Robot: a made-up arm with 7 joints.
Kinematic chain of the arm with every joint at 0, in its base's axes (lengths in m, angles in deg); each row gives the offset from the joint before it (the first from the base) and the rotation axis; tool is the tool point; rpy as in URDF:
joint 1: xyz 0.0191 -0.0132 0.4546 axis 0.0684 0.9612 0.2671
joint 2: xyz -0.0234 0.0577 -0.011 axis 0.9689 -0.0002 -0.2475
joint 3: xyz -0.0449 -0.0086 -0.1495 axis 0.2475 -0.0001 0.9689
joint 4: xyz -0.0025 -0.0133 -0.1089 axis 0.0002 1 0
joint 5: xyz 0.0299 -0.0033 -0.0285 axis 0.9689 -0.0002 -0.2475
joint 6: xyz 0.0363 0.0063 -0.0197 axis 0.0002 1 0
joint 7: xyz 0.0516 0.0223 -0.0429 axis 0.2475 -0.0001 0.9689
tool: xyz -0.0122 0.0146 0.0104 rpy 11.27 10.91 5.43
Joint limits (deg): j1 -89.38..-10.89 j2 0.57..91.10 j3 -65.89..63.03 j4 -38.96..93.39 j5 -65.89..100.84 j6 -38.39..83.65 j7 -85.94..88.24
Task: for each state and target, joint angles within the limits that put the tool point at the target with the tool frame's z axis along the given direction. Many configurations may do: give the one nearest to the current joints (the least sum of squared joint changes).
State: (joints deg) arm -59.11 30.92 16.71 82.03 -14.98 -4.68 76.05
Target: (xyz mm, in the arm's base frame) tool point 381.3 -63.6 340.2 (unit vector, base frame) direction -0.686 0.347 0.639
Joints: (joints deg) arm -75.73 0.57 -0.84 32.81 -17.88 -34.86 79.77
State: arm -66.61 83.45 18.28 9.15 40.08 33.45 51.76
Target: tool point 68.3 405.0 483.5 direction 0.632 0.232 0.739
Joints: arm -44.14 91.10 48.95 49.31 34.60 48.62 65.93
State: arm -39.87 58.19 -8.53 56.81 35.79 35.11 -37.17
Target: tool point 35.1 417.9 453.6 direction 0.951 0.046 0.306
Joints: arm -21.54 82.08 42.13 45.91 32.57 51.34 -35.56
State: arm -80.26 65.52 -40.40 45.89 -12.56 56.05 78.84
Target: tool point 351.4 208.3 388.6 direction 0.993 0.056 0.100
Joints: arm -88.41 44.45 -30.18 60.57 0.49 83.65 70.13
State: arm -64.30 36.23 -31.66 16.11 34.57 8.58 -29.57
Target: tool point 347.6 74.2 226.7 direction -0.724 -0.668 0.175
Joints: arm -56.28 29.58 -55.45 33.38 23.30 -7.97 -38.72
